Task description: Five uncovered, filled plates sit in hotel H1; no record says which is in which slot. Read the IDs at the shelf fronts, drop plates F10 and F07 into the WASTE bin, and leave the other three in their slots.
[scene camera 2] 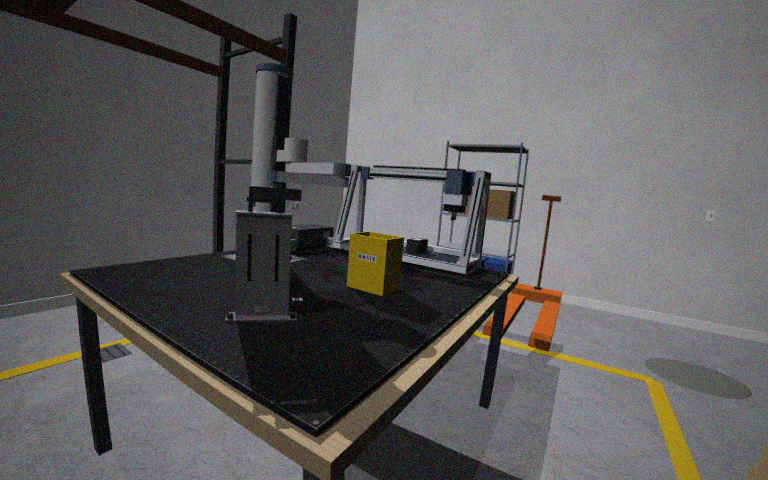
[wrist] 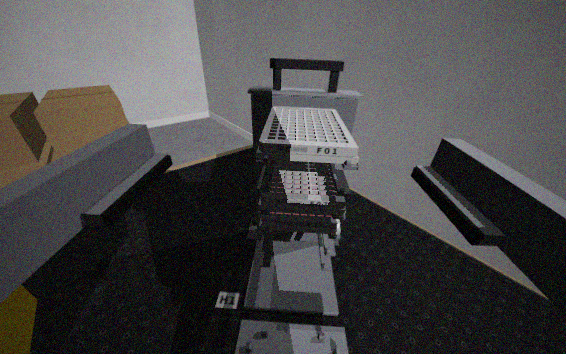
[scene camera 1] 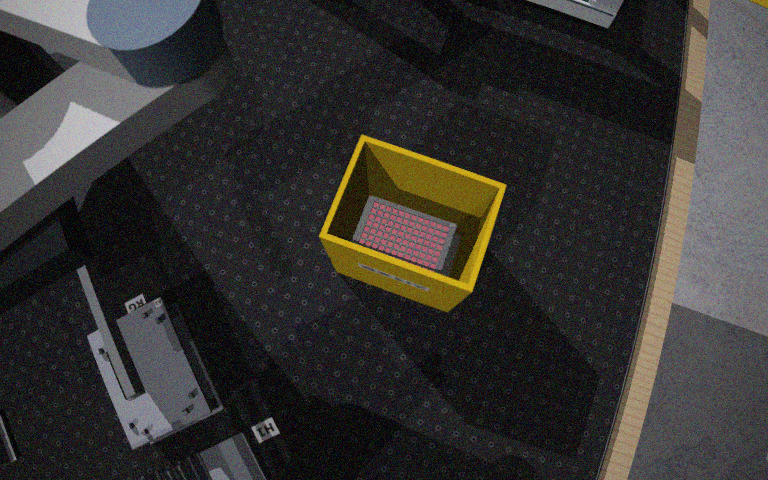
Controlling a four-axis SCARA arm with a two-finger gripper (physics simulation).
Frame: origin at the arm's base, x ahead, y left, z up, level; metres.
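Seen in the pictures: gripper, between the fingertips: (scene camera 2: 274, 204) (wrist: 291, 150) (scene camera 1: 67, 431).
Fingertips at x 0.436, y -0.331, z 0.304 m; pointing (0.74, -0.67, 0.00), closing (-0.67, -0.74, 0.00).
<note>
A point is followed by its place in that frame.
Hotel H1 (scene camera 2: 263, 263) @[x 0.591, y -0.492, z 0.163 m] (wrist: 345, 105) @[x 0.531, y -0.512, z 0.283 m] is a tall grey rack with a black top handle. Its upper plate (wrist: 309, 127) @[x 0.511, y -0.424, z 0.276 m] is white-gridded, with F01 on its front. Below it another plate (wrist: 304, 186) @[x 0.492, y -0.405, z 0.221 m] shows pale wells and an ID too small to read; a thin red-dotted edge shows lower. Other IDs are hidden or unreadable. The yellow WASTE bin (scene camera 1: 433, 160) @[x 0.648, y 0.031, z 0.213 m] (scene camera 2: 365, 272) @[x 0.646, y -0.085, z 0.083 m] (wrist: 17, 320) @[x 0.670, y -0.086, z 0.045 m] holds a grey plate with pink wells (scene camera 1: 404, 234) @[x 0.637, y -0.011, z 0.046 m]; its ID does not show. My gripper (wrist: 291, 150) @[x 0.436, y -0.331, z 0.304 m] is open and empty, facing the hotel front, with its fingers either side of the hotel in the wrist view.
A low grey plate station (scene camera 1: 164, 362) @[x 0.404, y -0.277, z 0.073 m] tagged RG stands beside the hotel, near the H1 tag (scene camera 1: 265, 430) @[x 0.547, y -0.319, z 0.013 m] (wrist: 227, 300) @[x 0.547, y -0.318, z 0.013 m]. A gantry machine (scene camera 2: 479, 226) @[x 0.847, y 0.605, z 0.241 m] stands behind the bin. Cardboard boxes (wrist: 82, 112) stand beyond the table. The arm's column (scene camera 2: 266, 124) @[x 0.044, y -0.060, z 0.628 m] rises behind the hotel.
</note>
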